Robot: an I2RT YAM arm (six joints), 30 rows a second.
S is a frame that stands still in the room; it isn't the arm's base.
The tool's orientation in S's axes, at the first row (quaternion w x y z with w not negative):
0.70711, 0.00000, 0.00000, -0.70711
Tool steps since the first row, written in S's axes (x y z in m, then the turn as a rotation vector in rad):
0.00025, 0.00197, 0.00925, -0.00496, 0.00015, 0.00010
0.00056, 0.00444, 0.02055, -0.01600, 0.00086, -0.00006
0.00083, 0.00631, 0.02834, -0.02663, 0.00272, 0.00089
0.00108, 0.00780, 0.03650, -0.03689, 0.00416, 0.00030
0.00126, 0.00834, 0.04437, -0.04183, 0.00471, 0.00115
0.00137, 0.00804, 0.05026, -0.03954, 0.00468, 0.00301
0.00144, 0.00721, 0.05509, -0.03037, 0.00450, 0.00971
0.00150, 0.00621, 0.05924, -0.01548, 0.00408, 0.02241
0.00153, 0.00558, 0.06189, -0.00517, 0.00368, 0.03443
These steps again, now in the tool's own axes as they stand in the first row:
-0.00197, 0.00025, 0.00925, -0.00015, -0.00496, 0.00010
-0.00444, 0.00056, 0.02055, -0.00086, -0.01600, -0.00006
-0.00631, 0.00083, 0.02834, -0.00272, -0.02663, 0.00089
-0.00780, 0.00108, 0.03650, -0.00416, -0.03689, 0.00030
-0.00834, 0.00126, 0.04437, -0.00471, -0.04183, 0.00115
-0.00804, 0.00137, 0.05026, -0.00468, -0.03954, 0.00301
-0.00721, 0.00144, 0.05509, -0.00450, -0.03037, 0.00971
-0.00621, 0.00150, 0.05924, -0.00408, -0.01548, 0.02241
-0.00558, 0.00153, 0.06189, -0.00368, -0.00517, 0.03443

